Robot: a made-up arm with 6 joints. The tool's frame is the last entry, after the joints.
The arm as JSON. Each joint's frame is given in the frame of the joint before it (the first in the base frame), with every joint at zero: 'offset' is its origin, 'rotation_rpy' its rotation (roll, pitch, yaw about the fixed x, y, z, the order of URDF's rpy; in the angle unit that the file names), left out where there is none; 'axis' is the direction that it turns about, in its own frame. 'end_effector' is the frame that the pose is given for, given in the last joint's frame.
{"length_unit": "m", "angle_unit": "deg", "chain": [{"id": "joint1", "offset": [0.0, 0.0, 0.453], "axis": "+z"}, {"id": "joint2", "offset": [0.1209, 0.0, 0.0], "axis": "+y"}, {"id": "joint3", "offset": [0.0, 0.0, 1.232], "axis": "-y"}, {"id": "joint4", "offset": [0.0, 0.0, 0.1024], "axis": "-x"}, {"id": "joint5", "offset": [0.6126, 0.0, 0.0], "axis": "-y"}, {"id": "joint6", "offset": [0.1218, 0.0, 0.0], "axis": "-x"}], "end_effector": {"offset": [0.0, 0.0, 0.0]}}
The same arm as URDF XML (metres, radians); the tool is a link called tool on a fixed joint. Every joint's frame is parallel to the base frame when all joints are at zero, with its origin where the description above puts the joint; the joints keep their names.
<robot name="arm">
  <joint name="joint1" type="continuous">
    <parent link="base_link"/>
    <child link="link1"/>
    <origin xyz="0.0000 0.0000 0.4530"/>
    <axis xyz="0 0 1"/>
  </joint>
  <joint name="joint2" type="continuous">
    <parent link="link1"/>
    <child link="link2"/>
    <origin xyz="0.1209 0.0000 0.0000"/>
    <axis xyz="0 1 0"/>
  </joint>
  <joint name="joint3" type="continuous">
    <parent link="link2"/>
    <child link="link3"/>
    <origin xyz="0.0000 0.0000 1.2320"/>
    <axis xyz="0 -1 0"/>
  </joint>
  <joint name="joint4" type="continuous">
    <parent link="link3"/>
    <child link="link4"/>
    <origin xyz="0.0000 0.0000 0.1024"/>
    <axis xyz="-1 0 0"/>
  </joint>
  <joint name="joint5" type="continuous">
    <parent link="link4"/>
    <child link="link5"/>
    <origin xyz="0.6126 0.0000 0.0000"/>
    <axis xyz="0 -1 0"/>
  </joint>
  <joint name="joint6" type="continuous">
    <parent link="link5"/>
    <child link="link6"/>
    <origin xyz="0.1218 0.0000 0.0000"/>
    <axis xyz="-1 0 0"/>
  </joint>
  <joint name="tool_fixed" type="fixed">
    <parent link="link6"/>
    <child link="tool"/>
    <origin xyz="0.0000 0.0000 0.0000"/>
  </joint>
  <link name="base_link"/>
  <link name="link1"/>
  <link name="link2"/>
  <link name="link3"/>
  <link name="link4"/>
  <link name="link5"/>
  <link name="link6"/>
  <link name="tool"/>
</robot>

